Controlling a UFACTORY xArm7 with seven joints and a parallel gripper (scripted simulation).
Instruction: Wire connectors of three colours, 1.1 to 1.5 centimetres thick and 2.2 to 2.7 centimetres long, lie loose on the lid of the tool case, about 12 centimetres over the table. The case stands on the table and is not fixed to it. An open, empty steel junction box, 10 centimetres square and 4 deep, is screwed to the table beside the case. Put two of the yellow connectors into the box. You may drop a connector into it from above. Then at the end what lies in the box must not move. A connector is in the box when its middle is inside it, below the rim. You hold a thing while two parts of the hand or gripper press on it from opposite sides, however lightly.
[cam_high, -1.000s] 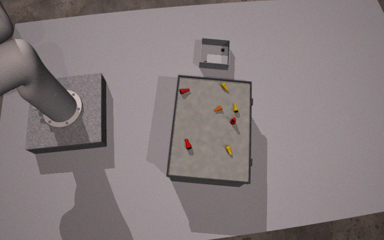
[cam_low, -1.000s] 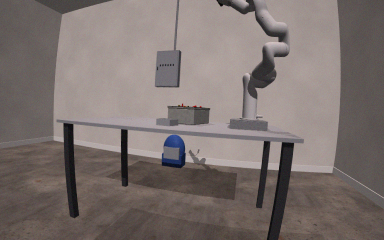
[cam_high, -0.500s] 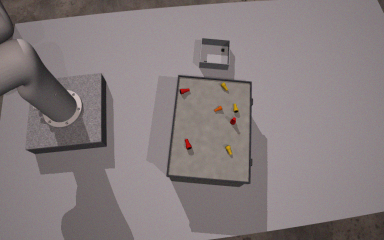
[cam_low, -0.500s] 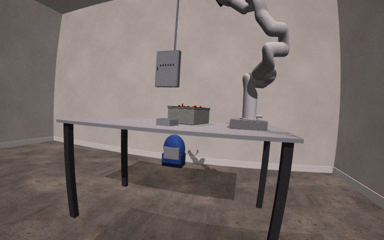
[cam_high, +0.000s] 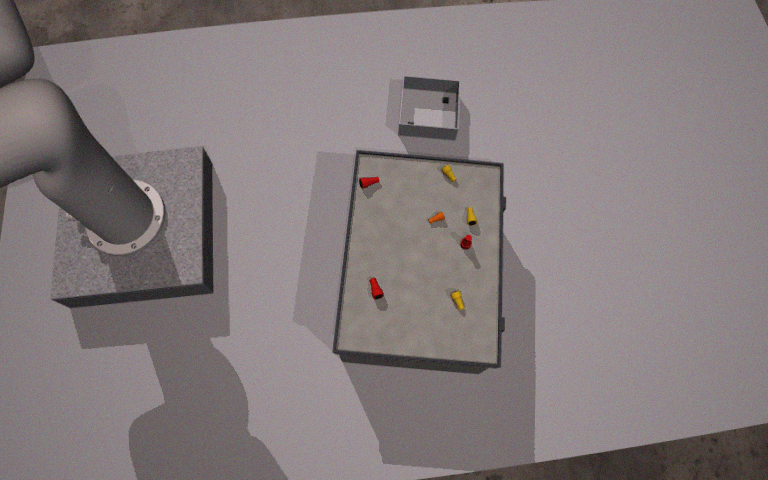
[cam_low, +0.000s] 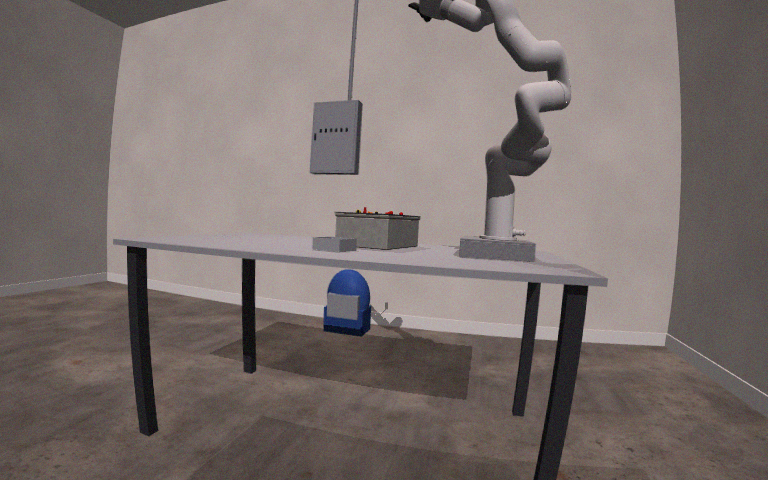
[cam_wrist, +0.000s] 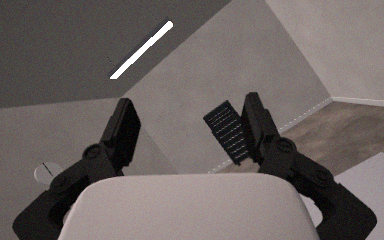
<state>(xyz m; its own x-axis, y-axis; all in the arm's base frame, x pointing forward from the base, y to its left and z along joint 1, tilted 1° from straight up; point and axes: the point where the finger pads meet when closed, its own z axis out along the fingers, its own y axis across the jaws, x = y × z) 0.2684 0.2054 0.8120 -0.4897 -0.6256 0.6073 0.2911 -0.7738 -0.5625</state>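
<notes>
My hand is 22 cm short of the orange connector, 20 cm to the left of it and 75 cm above it. Round my hand: tool case 20 cm ahead, 25 cm to the right, 79 cm below.
</notes>
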